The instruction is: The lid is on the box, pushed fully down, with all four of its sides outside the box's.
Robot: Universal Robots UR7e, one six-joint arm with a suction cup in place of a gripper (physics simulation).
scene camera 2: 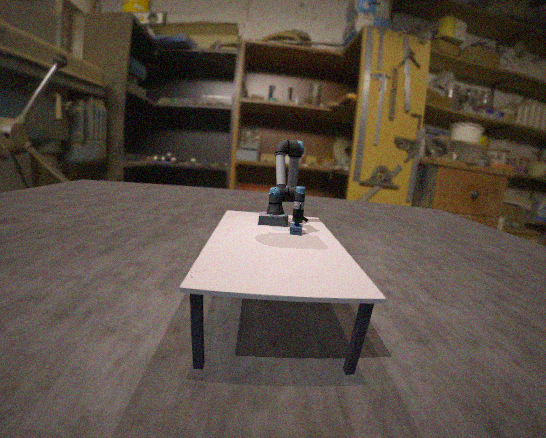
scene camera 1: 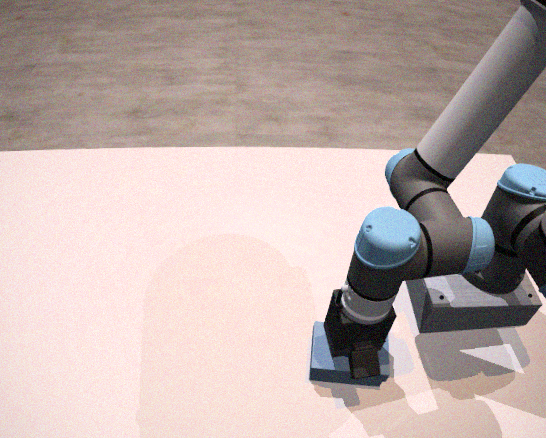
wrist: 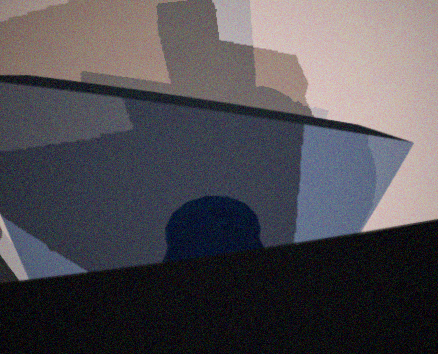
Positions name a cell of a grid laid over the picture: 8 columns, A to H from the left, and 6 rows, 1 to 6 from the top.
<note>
I see my suction cup (wrist: D4) and a blue lid (wrist: B3).
</note>
